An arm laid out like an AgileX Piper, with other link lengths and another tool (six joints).
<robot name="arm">
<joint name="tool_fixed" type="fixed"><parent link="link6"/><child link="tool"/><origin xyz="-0.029 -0.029 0.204" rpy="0.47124 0 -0.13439"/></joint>
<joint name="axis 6" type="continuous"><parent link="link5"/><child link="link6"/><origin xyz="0 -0.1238 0" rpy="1.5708 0 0"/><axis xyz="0 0 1"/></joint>
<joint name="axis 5" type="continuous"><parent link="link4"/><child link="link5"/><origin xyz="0 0 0" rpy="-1.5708 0 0"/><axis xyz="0 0 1"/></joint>
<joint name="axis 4" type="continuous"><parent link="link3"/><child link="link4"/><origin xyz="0.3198 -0.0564 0" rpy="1.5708 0 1.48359"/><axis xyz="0 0 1"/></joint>
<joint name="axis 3" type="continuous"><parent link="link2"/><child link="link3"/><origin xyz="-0.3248 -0.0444 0"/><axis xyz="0 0 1"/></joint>
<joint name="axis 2" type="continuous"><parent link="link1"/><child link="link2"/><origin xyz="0 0 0" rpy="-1.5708 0 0"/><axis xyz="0 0 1"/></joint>
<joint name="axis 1" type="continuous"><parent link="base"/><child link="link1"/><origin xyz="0 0 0.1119"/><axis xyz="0 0 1"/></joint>
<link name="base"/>
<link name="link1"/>
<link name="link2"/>
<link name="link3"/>
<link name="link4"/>
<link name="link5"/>
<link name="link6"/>
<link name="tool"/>
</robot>
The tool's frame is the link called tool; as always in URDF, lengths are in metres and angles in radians. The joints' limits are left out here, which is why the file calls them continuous.
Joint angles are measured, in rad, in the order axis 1, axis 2, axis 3, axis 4, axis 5, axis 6. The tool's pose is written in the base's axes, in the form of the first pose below.
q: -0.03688 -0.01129 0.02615 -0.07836 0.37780 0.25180
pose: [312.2 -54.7 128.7 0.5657 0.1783 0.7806 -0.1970]
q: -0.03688 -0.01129 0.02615 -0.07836 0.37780 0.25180
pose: [312.2 -54.7 128.7 0.5657 0.1783 0.7806 -0.1970]
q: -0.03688 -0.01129 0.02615 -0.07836 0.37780 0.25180
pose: [312.2 -54.7 128.7 0.5657 0.1783 0.7806 -0.1970]
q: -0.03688 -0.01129 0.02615 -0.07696 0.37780 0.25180
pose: [312.2 -54.6 128.6 0.5656 0.1787 0.7807 -0.1965]
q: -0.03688 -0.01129 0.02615 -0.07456 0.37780 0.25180
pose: [312.2 -54.3 128.5 0.5654 0.1793 0.7810 -0.1955]
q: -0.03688 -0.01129 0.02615 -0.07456 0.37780 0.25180
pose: [312.2 -54.3 128.5 0.5654 0.1793 0.7810 -0.1955]
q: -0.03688 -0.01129 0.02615 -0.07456 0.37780 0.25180
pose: [312.2 -54.3 128.5 0.5654 0.1793 0.7810 -0.1955]
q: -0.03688 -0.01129 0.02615 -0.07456 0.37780 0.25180
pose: [312.2 -54.3 128.5 0.5654 0.1793 0.7810 -0.1955]
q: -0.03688 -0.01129 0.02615 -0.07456 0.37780 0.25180
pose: [312.2 -54.3 128.5 0.5654 0.1793 0.7810 -0.1955]
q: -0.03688 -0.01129 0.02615 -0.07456 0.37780 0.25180
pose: [312.2 -54.3 128.5 0.5654 0.1793 0.7810 -0.1955]
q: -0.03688 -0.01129 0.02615 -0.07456 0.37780 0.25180
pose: [312.2 -54.3 128.5 0.5654 0.1793 0.7810 -0.1955]
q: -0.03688 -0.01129 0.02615 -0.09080 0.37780 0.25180
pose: [312.1 -55.9 129.2 0.5665 0.1751 0.7794 -0.2022]
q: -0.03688 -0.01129 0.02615 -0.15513 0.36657 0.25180
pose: [312.5 -61.6 135.8 0.5750 0.1589 0.7697 -0.2274]
